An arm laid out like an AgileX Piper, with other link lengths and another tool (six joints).
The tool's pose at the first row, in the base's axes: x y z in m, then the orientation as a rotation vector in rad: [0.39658 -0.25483 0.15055 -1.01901 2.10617 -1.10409]
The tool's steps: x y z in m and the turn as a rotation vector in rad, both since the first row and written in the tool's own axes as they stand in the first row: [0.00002 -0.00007 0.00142 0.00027 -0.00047 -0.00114]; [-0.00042 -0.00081 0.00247 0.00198 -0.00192 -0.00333]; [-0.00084 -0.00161 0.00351 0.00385 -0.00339 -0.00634]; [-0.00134 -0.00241 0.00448 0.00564 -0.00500 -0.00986]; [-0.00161 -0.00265 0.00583 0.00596 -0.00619 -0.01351]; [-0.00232 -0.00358 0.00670 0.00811 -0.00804 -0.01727]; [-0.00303 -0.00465 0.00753 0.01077 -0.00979 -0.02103]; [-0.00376 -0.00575 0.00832 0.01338 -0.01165 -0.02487]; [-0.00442 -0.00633 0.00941 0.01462 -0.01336 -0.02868]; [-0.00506 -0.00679 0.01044 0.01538 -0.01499 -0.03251]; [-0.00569 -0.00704 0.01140 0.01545 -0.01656 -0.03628]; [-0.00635 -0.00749 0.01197 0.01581 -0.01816 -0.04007]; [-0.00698 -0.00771 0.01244 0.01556 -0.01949 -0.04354]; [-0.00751 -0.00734 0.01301 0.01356 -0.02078 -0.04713]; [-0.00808 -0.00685 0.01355 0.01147 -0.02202 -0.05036]
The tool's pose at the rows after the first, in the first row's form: [0.39764 -0.25549 0.14988 -1.02037 2.10527 -1.10455]; [0.39894 -0.25587 0.15002 -1.02262 2.10220 -1.10617]; [0.40024 -0.25628 0.15022 -1.02574 2.09875 -1.10832]; [0.40154 -0.25659 0.15046 -1.02954 2.09509 -1.11053]; [0.40278 -0.25705 0.15000 -1.03402 2.09283 -1.11171]; [0.40416 -0.25720 0.15043 -1.03800 2.08863 -1.11420]; [0.40557 -0.25738 0.15099 -1.04170 2.08411 -1.11722]; [0.40697 -0.25754 0.15161 -1.04555 2.07951 -1.12015]; [0.40836 -0.25769 0.15162 -1.04995 2.07607 -1.12189]; [0.40965 -0.25779 0.15156 -1.05456 2.07303 -1.12323]; [0.41081 -0.25779 0.15135 -1.05941 2.07058 -1.12394]; [0.41177 -0.25766 0.15152 -1.06415 2.06787 -1.12490]; [0.41255 -0.25744 0.15154 -1.06872 2.06593 -1.12533]; [0.41314 -0.25711 0.15100 -1.07424 2.06530 -1.12420]; [0.41368 -0.25670 0.15037 -1.07938 2.06488 -1.12285]
